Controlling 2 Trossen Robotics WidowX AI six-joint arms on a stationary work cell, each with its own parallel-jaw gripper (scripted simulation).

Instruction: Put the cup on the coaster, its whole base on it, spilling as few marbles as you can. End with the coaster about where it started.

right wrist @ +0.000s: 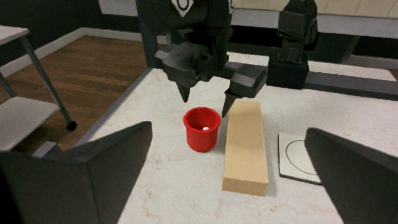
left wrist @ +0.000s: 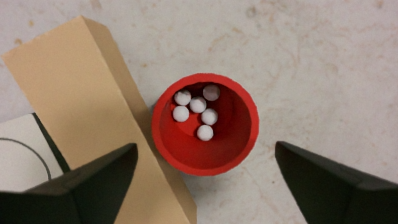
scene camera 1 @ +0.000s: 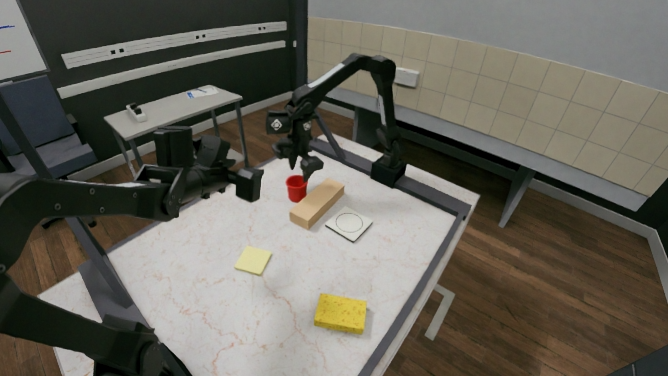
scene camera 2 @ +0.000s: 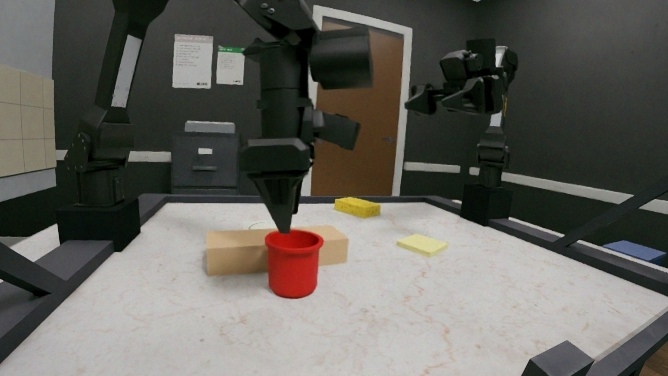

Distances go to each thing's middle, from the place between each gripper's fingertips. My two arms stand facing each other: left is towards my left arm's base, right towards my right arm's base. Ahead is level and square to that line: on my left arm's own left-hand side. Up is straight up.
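Scene:
I consider the pale yellow pad (scene camera 1: 253,260), which is 80 mm ahead of my left hand, 290 mm to the right of it and 120 mm below it. The tan block (scene camera 2: 230,252) is 100 mm below that same left hand and 80 mm ahead of it, whereas the yellow sponge (scene camera 1: 339,313) is 350 mm ahead of it, 280 mm to the right of it and 110 mm below it. As for the red cup (scene camera 2: 292,267), it is 90 mm below my left hand and 10 mm to the right of it.
Counting from my right hand, I find the red cup 250 mm to the left, 240 mm below and 60 mm behind. The tan block is 260 mm to the left of my right hand, 250 mm below it and 30 mm ahead of it; the yellow sponge is 300 mm ahead of this hand, 260 mm below it and 20 mm to the right of it. That leaves the pale yellow pad, 270 mm below my right hand, 30 mm to the right of it and 20 mm ahead of it.

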